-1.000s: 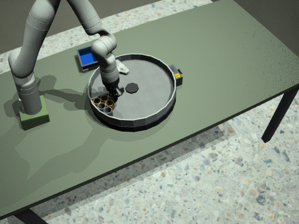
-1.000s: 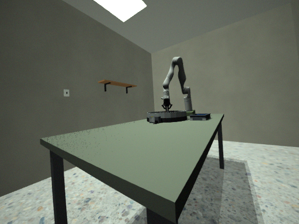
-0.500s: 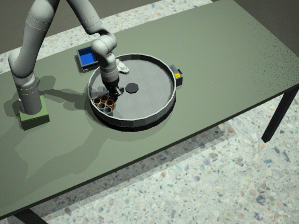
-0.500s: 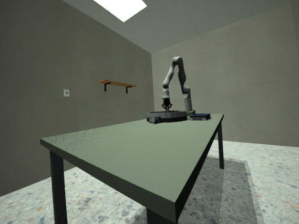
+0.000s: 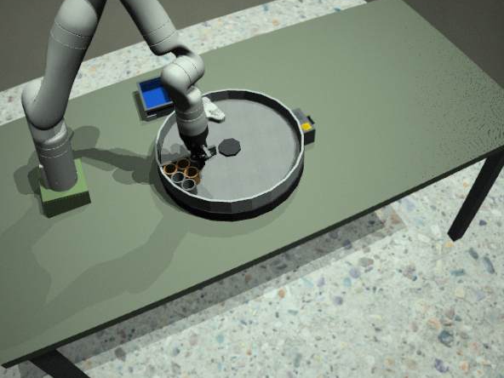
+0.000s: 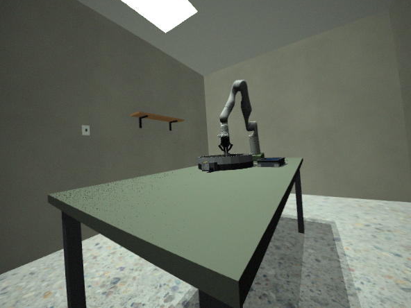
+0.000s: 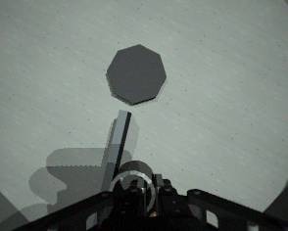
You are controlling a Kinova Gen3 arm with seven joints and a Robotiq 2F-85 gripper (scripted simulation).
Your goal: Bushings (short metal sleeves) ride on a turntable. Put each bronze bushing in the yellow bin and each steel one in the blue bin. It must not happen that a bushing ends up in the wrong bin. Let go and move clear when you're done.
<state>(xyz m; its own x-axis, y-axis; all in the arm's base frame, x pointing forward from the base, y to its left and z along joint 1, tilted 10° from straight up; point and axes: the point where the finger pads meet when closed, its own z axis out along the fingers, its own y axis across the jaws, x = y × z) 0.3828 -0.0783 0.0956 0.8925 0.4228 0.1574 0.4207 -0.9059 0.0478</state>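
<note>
The turntable is 10 cm ahead of my hand, 6 cm to the left of it and 5 cm below it.
</note>
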